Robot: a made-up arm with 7 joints. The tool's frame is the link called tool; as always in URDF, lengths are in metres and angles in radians. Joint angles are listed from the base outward.
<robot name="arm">
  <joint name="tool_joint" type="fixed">
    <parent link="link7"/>
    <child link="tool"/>
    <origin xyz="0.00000 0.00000 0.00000" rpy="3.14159 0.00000 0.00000"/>
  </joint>
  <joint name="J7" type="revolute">
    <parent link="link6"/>
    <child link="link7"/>
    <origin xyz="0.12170 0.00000 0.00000"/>
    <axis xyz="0 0 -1"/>
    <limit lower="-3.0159" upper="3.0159"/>
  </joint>
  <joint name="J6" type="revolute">
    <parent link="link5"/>
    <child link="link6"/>
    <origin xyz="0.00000 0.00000 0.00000"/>
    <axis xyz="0 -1 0"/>
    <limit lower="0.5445" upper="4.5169"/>
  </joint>
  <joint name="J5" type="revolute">
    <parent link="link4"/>
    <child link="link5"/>
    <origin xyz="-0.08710 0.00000 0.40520"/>
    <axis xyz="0 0 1"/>
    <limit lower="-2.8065" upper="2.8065"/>
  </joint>
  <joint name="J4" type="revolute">
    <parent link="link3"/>
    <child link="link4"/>
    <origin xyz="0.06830 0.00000 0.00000"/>
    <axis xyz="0 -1 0"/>
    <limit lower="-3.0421" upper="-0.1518"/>
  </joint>
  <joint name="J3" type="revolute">
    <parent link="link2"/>
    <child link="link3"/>
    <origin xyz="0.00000 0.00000 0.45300"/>
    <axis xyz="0 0 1"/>
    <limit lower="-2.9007" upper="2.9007"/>
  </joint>
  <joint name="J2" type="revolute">
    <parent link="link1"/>
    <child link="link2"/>
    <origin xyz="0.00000 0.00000 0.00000"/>
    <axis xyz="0 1 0"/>
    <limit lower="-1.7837" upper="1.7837"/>
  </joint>
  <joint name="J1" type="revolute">
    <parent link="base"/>
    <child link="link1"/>
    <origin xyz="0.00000 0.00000 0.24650"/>
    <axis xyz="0 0 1"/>
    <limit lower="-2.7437" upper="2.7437"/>
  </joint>
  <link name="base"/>
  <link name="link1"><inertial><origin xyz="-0.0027 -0.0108 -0.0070"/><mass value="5.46"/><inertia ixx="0.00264" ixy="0" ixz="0" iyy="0.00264" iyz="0" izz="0.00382"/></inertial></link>
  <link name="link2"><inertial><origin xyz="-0.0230 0.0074 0.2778"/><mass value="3.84"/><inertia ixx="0.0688" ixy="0" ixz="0" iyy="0.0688" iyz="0" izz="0.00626"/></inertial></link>
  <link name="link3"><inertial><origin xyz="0.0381 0.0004 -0.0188"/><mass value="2.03"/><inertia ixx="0.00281" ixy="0" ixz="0" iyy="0.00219" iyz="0" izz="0.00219"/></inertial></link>
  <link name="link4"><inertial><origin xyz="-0.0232 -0.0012 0.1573"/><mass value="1.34"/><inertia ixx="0.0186" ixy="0" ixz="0.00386" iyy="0.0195" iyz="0" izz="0.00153"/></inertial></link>
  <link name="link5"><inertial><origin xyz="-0.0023 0.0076 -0.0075"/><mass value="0.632"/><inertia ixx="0.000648" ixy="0" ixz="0" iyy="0.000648" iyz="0" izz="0.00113"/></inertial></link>
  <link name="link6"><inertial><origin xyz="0.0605 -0.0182 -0.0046"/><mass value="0.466"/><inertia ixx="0.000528" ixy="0" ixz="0" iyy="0.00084" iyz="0" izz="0.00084"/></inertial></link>
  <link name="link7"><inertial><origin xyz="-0.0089 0.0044 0.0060"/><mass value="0.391"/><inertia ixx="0.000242" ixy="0" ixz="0" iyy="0.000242" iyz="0" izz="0.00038"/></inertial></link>
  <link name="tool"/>
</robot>
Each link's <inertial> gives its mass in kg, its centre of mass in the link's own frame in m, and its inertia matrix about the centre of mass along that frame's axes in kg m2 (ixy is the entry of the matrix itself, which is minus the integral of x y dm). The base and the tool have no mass. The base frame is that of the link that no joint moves.
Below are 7 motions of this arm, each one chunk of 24 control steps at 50 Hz.
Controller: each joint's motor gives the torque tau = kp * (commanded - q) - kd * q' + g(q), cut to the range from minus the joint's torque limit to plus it. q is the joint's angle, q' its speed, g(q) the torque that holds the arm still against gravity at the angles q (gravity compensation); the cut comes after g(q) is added. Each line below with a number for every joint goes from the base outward.
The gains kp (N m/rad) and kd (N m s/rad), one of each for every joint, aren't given. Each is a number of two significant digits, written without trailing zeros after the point. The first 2 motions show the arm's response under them.
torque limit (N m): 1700 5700 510 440 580 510 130
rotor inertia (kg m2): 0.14 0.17 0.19 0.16 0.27 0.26 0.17
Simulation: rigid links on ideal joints. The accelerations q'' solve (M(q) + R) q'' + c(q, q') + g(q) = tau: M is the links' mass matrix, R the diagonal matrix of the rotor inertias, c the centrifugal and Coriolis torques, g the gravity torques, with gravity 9.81 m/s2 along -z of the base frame. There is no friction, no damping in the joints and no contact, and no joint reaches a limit. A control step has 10 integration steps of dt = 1/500 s. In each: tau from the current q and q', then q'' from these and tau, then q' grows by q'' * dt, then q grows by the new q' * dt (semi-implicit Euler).
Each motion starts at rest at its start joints. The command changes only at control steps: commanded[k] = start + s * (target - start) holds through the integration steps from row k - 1 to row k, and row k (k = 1, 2, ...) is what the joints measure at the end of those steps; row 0 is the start. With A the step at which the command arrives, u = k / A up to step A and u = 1 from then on. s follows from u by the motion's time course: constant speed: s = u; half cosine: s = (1 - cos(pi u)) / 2; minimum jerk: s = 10 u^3 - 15 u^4 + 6 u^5; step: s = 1 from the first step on.
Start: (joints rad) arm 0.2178 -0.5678 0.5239 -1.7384 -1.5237 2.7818 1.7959
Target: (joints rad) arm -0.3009 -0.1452 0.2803 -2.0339 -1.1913 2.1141 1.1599
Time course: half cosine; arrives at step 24
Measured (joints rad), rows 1 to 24:
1: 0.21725 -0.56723 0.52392 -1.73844 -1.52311 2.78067 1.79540
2: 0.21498 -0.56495 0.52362 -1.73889 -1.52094 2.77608 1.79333
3: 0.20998 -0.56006 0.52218 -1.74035 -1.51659 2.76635 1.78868
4: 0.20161 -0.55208 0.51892 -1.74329 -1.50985 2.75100 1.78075
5: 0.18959 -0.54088 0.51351 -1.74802 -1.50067 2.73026 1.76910
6: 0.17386 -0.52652 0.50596 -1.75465 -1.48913 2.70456 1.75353
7: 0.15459 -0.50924 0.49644 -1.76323 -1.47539 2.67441 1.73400
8: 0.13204 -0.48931 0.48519 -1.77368 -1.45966 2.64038 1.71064
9: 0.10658 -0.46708 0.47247 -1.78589 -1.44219 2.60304 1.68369
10: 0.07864 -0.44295 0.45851 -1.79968 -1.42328 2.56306 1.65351
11: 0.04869 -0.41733 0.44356 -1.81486 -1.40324 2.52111 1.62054
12: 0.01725 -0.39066 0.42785 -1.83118 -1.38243 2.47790 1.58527
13: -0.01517 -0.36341 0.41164 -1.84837 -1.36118 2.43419 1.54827
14: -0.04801 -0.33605 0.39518 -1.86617 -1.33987 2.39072 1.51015
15: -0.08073 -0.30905 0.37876 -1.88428 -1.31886 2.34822 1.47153
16: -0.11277 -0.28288 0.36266 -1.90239 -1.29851 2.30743 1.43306
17: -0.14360 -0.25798 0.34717 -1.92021 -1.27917 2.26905 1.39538
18: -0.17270 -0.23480 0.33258 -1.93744 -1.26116 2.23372 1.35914
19: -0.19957 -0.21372 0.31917 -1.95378 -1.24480 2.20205 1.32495
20: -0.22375 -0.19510 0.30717 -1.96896 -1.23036 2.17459 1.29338
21: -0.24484 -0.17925 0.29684 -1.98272 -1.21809 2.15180 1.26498
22: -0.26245 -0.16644 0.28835 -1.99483 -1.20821 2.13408 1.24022
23: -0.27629 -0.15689 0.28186 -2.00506 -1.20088 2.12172 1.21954
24: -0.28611 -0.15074 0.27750 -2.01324 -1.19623 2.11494 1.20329
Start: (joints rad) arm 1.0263 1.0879 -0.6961 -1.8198 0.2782 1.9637 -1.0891
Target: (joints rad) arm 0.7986 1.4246 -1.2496 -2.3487 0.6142 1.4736 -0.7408
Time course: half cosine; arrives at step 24
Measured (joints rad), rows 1 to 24:
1: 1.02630 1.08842 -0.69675 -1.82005 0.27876 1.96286 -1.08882
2: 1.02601 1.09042 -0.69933 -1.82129 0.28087 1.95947 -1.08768
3: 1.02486 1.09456 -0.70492 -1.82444 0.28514 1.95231 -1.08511
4: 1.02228 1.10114 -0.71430 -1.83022 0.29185 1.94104 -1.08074
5: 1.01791 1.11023 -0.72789 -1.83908 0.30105 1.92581 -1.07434
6: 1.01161 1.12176 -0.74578 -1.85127 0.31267 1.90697 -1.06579
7: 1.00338 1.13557 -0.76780 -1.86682 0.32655 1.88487 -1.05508
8: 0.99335 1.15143 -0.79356 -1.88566 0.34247 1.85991 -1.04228
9: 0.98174 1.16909 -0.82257 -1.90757 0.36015 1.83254 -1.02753
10: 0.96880 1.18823 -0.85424 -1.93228 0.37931 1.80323 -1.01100
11: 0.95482 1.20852 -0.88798 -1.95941 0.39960 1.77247 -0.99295
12: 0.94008 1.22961 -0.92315 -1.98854 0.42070 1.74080 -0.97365
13: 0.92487 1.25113 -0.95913 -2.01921 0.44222 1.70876 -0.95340
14: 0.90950 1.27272 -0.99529 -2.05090 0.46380 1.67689 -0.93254
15: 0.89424 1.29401 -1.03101 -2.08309 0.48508 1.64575 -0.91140
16: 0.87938 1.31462 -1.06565 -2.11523 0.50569 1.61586 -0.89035
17: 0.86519 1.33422 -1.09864 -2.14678 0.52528 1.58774 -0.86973
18: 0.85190 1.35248 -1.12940 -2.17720 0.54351 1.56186 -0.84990
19: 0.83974 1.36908 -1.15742 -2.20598 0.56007 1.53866 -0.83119
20: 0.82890 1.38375 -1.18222 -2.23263 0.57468 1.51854 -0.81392
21: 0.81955 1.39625 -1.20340 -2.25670 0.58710 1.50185 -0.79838
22: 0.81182 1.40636 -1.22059 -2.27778 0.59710 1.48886 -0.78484
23: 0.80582 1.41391 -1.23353 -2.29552 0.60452 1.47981 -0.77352
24: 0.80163 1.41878 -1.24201 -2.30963 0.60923 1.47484 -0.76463
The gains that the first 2 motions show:
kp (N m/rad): 2100 6100 1000 860 1300 900 270
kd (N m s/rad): 100 220 38 64 45 22 19
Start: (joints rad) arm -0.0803 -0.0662 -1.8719 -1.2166 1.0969 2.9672 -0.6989
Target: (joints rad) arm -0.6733 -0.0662 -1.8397 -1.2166 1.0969 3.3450 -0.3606
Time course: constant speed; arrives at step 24
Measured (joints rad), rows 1 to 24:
1: -0.08811 -0.06567 -1.86923 -1.21694 1.09688 2.97368 -0.69631
2: -0.10177 -0.06529 -1.86688 -1.21708 1.09684 2.98686 -0.69065
3: -0.11952 -0.06523 -1.86556 -1.21710 1.09683 3.00273 -0.68266
4: -0.13998 -0.06541 -1.86501 -1.21707 1.09684 3.01901 -0.67298
5: -0.16213 -0.06569 -1.86474 -1.21703 1.09687 3.03505 -0.66207
6: -0.18531 -0.06595 -1.86439 -1.21700 1.09689 3.05089 -0.65028
7: -0.20908 -0.06615 -1.86380 -1.21697 1.09690 3.06664 -0.63784
8: -0.23320 -0.06627 -1.86294 -1.21694 1.09691 3.08238 -0.62495
9: -0.25753 -0.06634 -1.86188 -1.21690 1.09692 3.09812 -0.61172
10: -0.28198 -0.06637 -1.86068 -1.21687 1.09692 3.11386 -0.59825
11: -0.30652 -0.06639 -1.85940 -1.21685 1.09692 3.12960 -0.58460
12: -0.33111 -0.06639 -1.85809 -1.21683 1.09692 3.14534 -0.57083
13: -0.35574 -0.06639 -1.85675 -1.21681 1.09692 3.16108 -0.55697
14: -0.38040 -0.06639 -1.85542 -1.21680 1.09692 3.17682 -0.54304
15: -0.40508 -0.06639 -1.85408 -1.21679 1.09692 3.19257 -0.52906
16: -0.42977 -0.06639 -1.85274 -1.21678 1.09692 3.20831 -0.51506
17: -0.45446 -0.06639 -1.85140 -1.21677 1.09692 3.22405 -0.50102
18: -0.47916 -0.06639 -1.85006 -1.21677 1.09692 3.23979 -0.48697
19: -0.50387 -0.06639 -1.84873 -1.21676 1.09692 3.25553 -0.47291
20: -0.52857 -0.06640 -1.84738 -1.21676 1.09692 3.27127 -0.45884
21: -0.55328 -0.06640 -1.84604 -1.21676 1.09692 3.28701 -0.44476
22: -0.57798 -0.06640 -1.84470 -1.21675 1.09692 3.30276 -0.43068
23: -0.60269 -0.06639 -1.84336 -1.21675 1.09692 3.31850 -0.41659
24: -0.62740 -0.06639 -1.84202 -1.21675 1.09692 3.33424 -0.40250

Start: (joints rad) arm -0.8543 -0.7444 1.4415 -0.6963 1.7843 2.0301 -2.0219
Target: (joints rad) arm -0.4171 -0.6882 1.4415 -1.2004 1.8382 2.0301 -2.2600
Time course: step
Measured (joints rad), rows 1 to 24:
1: -0.73047 -0.72018 1.44180 -0.82715 1.80591 2.02994 -2.06579
2: -0.61510 -0.70485 1.43698 -0.91604 1.82216 2.03103 -2.11742
3: -0.53618 -0.69835 1.43839 -0.97861 1.83008 2.03082 -2.15683
4: -0.48686 -0.69543 1.44243 -1.02746 1.83406 2.02997 -2.18549
5: -0.45749 -0.69365 1.44548 -1.06659 1.83613 2.02941 -2.20619
6: -0.44055 -0.69220 1.44653 -1.09778 1.83721 2.02934 -2.22115
7: -0.43102 -0.69095 1.44606 -1.12236 1.83776 2.02956 -2.23195
8: -0.42572 -0.68993 1.44488 -1.14147 1.83803 2.02983 -2.23975
9: -0.42275 -0.68918 1.44362 -1.15617 1.83816 2.03003 -2.24538
10: -0.42102 -0.68867 1.44263 -1.16735 1.83822 2.03014 -2.24945
11: -0.41993 -0.68838 1.44199 -1.17578 1.83824 2.03018 -2.25239
12: -0.41919 -0.68823 1.44165 -1.18210 1.83825 2.03018 -2.25451
13: -0.41865 -0.68817 1.44151 -1.18681 1.83824 2.03016 -2.25604
14: -0.41825 -0.68816 1.44148 -1.19031 1.83824 2.03014 -2.25714
15: -0.41794 -0.68817 1.44150 -1.19291 1.83823 2.03012 -2.25794
16: -0.41771 -0.68818 1.44152 -1.19484 1.83822 2.03011 -2.25851
17: -0.41754 -0.68819 1.44154 -1.19627 1.83822 2.03011 -2.25893
18: -0.41742 -0.68819 1.44154 -1.19733 1.83821 2.03010 -2.25922
19: -0.41733 -0.68820 1.44154 -1.19812 1.83821 2.03010 -2.25944
20: -0.41727 -0.68820 1.44153 -1.19871 1.83821 2.03010 -2.25960
21: -0.41723 -0.68820 1.44152 -1.19914 1.83821 2.03010 -2.25971
22: -0.41719 -0.68820 1.44152 -1.19947 1.83820 2.03010 -2.25979
23: -0.41717 -0.68820 1.44151 -1.19971 1.83820 2.03010 -2.25985
24: -0.41715 -0.68820 1.44151 -1.19989 1.83820 2.03010 -2.25989

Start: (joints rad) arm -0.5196 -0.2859 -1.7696 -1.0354 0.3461 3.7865 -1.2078
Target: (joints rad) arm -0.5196 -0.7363 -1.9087 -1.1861 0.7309 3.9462 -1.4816
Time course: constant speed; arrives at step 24
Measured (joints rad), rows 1 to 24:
1: -0.51830 -0.29202 -1.76799 -1.03592 0.35221 3.78937 -1.20987
2: -0.51740 -0.30396 -1.76949 -1.03817 0.36326 3.79502 -1.21440
3: -0.51733 -0.31964 -1.77434 -1.04163 0.37693 3.80169 -1.22085
4: -0.51779 -0.33731 -1.78107 -1.04589 0.39189 3.80848 -1.22869
5: -0.51842 -0.35585 -1.78834 -1.05069 0.40746 3.81518 -1.23753
6: -0.51899 -0.37467 -1.79543 -1.05588 0.42330 3.82181 -1.24710
7: -0.51941 -0.39352 -1.80209 -1.06135 0.43924 3.82845 -1.25718
8: -0.51966 -0.41233 -1.80837 -1.06703 0.45524 3.83509 -1.26763
9: -0.51980 -0.43111 -1.81438 -1.07288 0.47125 3.84175 -1.27835
10: -0.51986 -0.44986 -1.82025 -1.07884 0.48727 3.84840 -1.28926
11: -0.51988 -0.46861 -1.82605 -1.08488 0.50329 3.85506 -1.30031
12: -0.51988 -0.48736 -1.83183 -1.09099 0.51932 3.86172 -1.31145
13: -0.51988 -0.50612 -1.83761 -1.09714 0.53535 3.86837 -1.32268
14: -0.51987 -0.52488 -1.84340 -1.10332 0.55138 3.87503 -1.33395
15: -0.51987 -0.54365 -1.84920 -1.10953 0.56741 3.88168 -1.34526
16: -0.51986 -0.56241 -1.85500 -1.11576 0.58345 3.88833 -1.35660
17: -0.51986 -0.58118 -1.86080 -1.12200 0.59948 3.89499 -1.36795
18: -0.51986 -0.59995 -1.86660 -1.12825 0.61551 3.90164 -1.37932
19: -0.51986 -0.61871 -1.87240 -1.13451 0.63154 3.90830 -1.39071
20: -0.51986 -0.63748 -1.87820 -1.14077 0.64758 3.91495 -1.40210
21: -0.51986 -0.65625 -1.88400 -1.14703 0.66361 3.92160 -1.41349
22: -0.51985 -0.67502 -1.88980 -1.15330 0.67964 3.92826 -1.42489
23: -0.51985 -0.69378 -1.89560 -1.15958 0.69567 3.93491 -1.43629
24: -0.51985 -0.71255 -1.90140 -1.16585 0.71171 3.94157 -1.44769

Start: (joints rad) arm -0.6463 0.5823 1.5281 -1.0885 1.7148 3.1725 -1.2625
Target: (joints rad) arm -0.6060 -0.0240 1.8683 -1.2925 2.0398 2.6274 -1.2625
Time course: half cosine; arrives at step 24
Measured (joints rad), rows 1 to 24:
1: -0.64648 0.58144 1.52801 -1.08870 1.71535 3.17152 -1.26250
2: -0.64694 0.57810 1.52837 -1.08941 1.71739 3.16763 -1.26251
3: -0.64743 0.57104 1.53042 -1.09084 1.72152 3.15953 -1.26253
4: -0.64764 0.55959 1.53512 -1.09320 1.72799 3.14690 -1.26254
5: -0.64737 0.54353 1.54291 -1.09663 1.73687 3.12994 -1.26255
6: -0.64654 0.52297 1.55379 -1.10125 1.74808 3.10897 -1.26256
7: -0.64516 0.49821 1.56752 -1.10707 1.76147 3.08439 -1.26256
8: -0.64331 0.46967 1.58373 -1.11407 1.77682 3.05665 -1.26255
9: -0.64107 0.43787 1.60205 -1.12219 1.79389 3.02623 -1.26255
10: -0.63851 0.40334 1.62208 -1.13134 1.81238 2.99363 -1.26254
11: -0.63569 0.36670 1.64344 -1.14141 1.83199 2.95943 -1.26253
12: -0.63268 0.32857 1.66575 -1.15225 1.85237 2.92420 -1.26251
13: -0.62954 0.28959 1.68864 -1.16371 1.87318 2.88855 -1.26250
14: -0.62632 0.25044 1.71172 -1.17563 1.89408 2.85310 -1.26249
15: -0.62309 0.21178 1.73459 -1.18783 1.91469 2.81843 -1.26248
16: -0.61991 0.17427 1.75687 -1.20011 1.93467 2.78517 -1.26248
17: -0.61685 0.13855 1.77816 -1.21226 1.95368 2.75386 -1.26247
18: -0.61396 0.10524 1.79809 -1.22409 1.97139 2.72505 -1.26247
19: -0.61128 0.07491 1.81633 -1.23539 1.98749 2.69924 -1.26247
20: -0.60888 0.04808 1.83254 -1.24596 2.00171 2.67687 -1.26247
21: -0.60678 0.02520 1.84644 -1.25560 2.01380 2.65831 -1.26248
22: -0.60503 0.00667 1.85780 -1.26413 2.02355 2.64389 -1.26248
23: -0.60365 -0.00719 1.86642 -1.27139 2.03079 2.63385 -1.26249
24: -0.60266 -0.01615 1.87215 -1.27723 2.03540 2.62835 -1.26249

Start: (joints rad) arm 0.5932 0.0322 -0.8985 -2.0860 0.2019 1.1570 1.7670
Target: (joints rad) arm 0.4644 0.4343 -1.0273 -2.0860 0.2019 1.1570 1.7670
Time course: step
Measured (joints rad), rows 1 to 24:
1: 0.54949 0.18899 -0.94747 -2.06520 0.20271 1.15787 1.76632
2: 0.52064 0.30598 -0.97722 -2.07424 0.20218 1.15897 1.76665
3: 0.50194 0.36847 -0.99183 -2.08259 0.20198 1.15752 1.76696
4: 0.48909 0.40070 -1.00291 -2.08688 0.20192 1.15648 1.76709
5: 0.48006 0.41708 -1.01225 -2.08858 0.20188 1.15636 1.76714
6: 0.47383 0.42535 -1.01940 -2.08896 0.20184 1.15662 1.76715
7: 0.46974 0.42955 -1.02413 -2.08876 0.20182 1.15687 1.76714
8: 0.46723 0.43171 -1.02675 -2.08836 0.20182 1.15700 1.76712
9: 0.46581 0.43287 -1.02789 -2.08793 0.20183 1.15703 1.76710
10: 0.46507 0.43350 -1.02815 -2.08753 0.20185 1.15703 1.76708
11: 0.46473 0.43386 -1.02801 -2.08719 0.20187 1.15702 1.76706
12: 0.46458 0.43406 -1.02776 -2.08691 0.20188 1.15701 1.76705
13: 0.46452 0.43418 -1.02753 -2.08669 0.20189 1.15700 1.76703
14: 0.46450 0.43424 -1.02739 -2.08652 0.20190 1.15700 1.76702
15: 0.46448 0.43427 -1.02731 -2.08639 0.20190 1.15700 1.76702
16: 0.46446 0.43429 -1.02728 -2.08629 0.20190 1.15700 1.76701
17: 0.46444 0.43429 -1.02728 -2.08621 0.20190 1.15700 1.76701
18: 0.46443 0.43430 -1.02728 -2.08616 0.20190 1.15700 1.76701
19: 0.46442 0.43430 -1.02729 -2.08612 0.20190 1.15700 1.76700
20: 0.46441 0.43430 -1.02730 -2.08609 0.20190 1.15700 1.76700
21: 0.46441 0.43430 -1.02730 -2.08606 0.20190 1.15700 1.76700
22: 0.46440 0.43430 -1.02730 -2.08605 0.20190 1.15700 1.76700
23: 0.46440 0.43430 -1.02730 -2.08604 0.20190 1.15700 1.76700
24: 0.46440 0.43430 -1.02730 -2.08603 0.20190 1.15700 1.76700

